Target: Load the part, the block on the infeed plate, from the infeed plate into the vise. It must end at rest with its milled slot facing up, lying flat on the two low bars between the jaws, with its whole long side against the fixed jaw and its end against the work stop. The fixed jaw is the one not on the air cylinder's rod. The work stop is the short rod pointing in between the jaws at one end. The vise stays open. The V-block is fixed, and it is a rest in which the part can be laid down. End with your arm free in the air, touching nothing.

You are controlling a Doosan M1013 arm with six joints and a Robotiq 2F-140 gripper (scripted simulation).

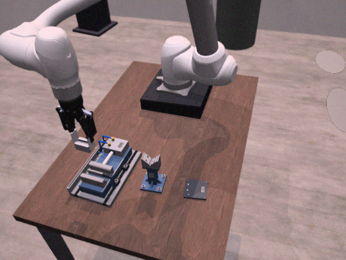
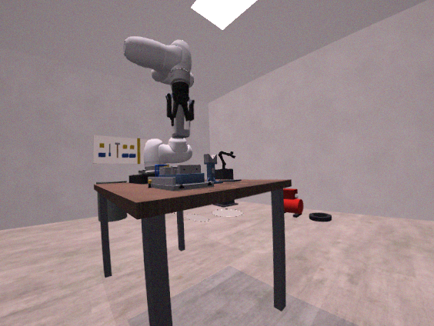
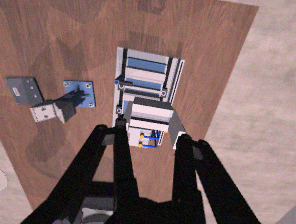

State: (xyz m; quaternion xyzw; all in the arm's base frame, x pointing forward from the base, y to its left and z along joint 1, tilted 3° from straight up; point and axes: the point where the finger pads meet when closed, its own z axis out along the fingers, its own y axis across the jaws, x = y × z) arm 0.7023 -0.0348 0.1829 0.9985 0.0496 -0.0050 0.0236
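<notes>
Now: the part 2 cm below my hand. Round my hand: fixed jaw: 3 cm ahead, 2 cm to the left, 18 cm below; work stop: 6 cm to the left, 17 cm below; moving jaw: 3 cm behind, 1 cm to the left, 18 cm below.
</notes>
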